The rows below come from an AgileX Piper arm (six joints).
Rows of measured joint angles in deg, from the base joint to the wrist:
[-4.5, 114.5, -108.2, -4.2, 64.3, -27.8]
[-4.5, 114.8, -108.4, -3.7, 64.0, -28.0]
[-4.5, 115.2, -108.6, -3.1, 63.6, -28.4]
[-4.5, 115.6, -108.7, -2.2, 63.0, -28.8]
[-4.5, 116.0, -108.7, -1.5, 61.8, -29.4]
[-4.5, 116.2, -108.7, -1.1, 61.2, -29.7]
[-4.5, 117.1, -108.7, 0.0, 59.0, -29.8]
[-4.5, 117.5, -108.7, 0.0, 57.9, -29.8]
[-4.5, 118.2, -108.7, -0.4, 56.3, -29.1]
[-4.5, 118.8, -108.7, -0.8, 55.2, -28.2]
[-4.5, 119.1, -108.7, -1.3, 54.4, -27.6]
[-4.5, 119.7, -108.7, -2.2, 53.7, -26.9]
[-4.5, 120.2, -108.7, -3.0, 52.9, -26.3]
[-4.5, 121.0, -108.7, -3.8, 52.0, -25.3]
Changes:
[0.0, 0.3, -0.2, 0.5, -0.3, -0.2]
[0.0, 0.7, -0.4, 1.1, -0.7, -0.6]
[0.0, 1.1, -0.5, 2.0, -1.3, -1.0]
[0.0, 1.5, -0.5, 2.7, -2.5, -1.6]
[0.0, 1.7, -0.5, 3.1, -3.1, -1.9]
[0.0, 2.6, -0.5, 4.2, -5.3, -2.0]
[0.0, 3.0, -0.5, 4.2, -6.4, -2.0]
[0.0, 3.7, -0.5, 3.8, -8.0, -1.3]
[0.0, 4.3, -0.5, 3.4, -9.1, -0.4]
[0.0, 4.6, -0.5, 2.9, -9.9, 0.2]
[0.0, 5.2, -0.5, 2.0, -10.6, 0.9]
[0.0, 5.7, -0.5, 1.2, -11.4, 1.5]
[0.0, 6.5, -0.5, 0.4, -12.3, 2.5]

